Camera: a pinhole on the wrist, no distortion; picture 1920 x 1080 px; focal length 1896.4 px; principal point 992.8 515.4 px. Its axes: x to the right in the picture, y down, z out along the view. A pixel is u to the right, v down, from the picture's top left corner.
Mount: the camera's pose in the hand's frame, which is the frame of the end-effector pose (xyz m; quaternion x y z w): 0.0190 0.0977 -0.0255 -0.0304 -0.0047 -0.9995 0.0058
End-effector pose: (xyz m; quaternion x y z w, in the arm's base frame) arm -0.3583 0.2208 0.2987 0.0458 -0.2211 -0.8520 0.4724
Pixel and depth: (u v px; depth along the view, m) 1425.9 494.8 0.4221
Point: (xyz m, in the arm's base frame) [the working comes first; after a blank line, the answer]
In the camera's frame: 0.0964 -0.0046 0.4221

-0.3625 0.3493 0.6968
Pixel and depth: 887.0 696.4 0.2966
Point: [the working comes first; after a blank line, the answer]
In the camera's frame: -0.0165 0.0283 0.2966

-0.4084 0.2333 0.5785
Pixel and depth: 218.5 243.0 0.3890
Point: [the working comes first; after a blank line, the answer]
In the camera's frame: -0.1588 -0.0559 0.3890

-0.4447 0.1004 0.7084
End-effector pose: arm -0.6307 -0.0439 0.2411 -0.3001 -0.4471 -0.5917 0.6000
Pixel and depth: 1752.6 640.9 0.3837
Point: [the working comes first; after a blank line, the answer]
In the camera's frame: 0.1537 0.0254 0.3837

-0.6135 0.3403 0.3090
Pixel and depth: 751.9 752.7 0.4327
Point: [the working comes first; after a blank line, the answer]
In the camera's frame: -0.0550 0.0541 0.4327

-0.6666 0.2762 0.5087
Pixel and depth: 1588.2 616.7 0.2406
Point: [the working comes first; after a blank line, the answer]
In the camera's frame: 0.0755 0.0129 0.2406

-0.5819 0.1799 0.3107
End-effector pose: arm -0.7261 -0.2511 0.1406 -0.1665 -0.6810 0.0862 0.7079
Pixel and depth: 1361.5 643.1 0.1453
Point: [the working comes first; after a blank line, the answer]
In the camera's frame: 0.0282 0.0098 0.1453

-0.8373 -0.1541 0.1110
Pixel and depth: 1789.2 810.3 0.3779
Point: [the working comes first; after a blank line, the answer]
In the camera's frame: 0.1587 0.0588 0.3779

-1.0878 -0.2107 0.0241
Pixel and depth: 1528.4 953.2 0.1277
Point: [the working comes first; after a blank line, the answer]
In the camera's frame: 0.0361 0.0295 0.1277

-0.8231 -0.1776 0.1097
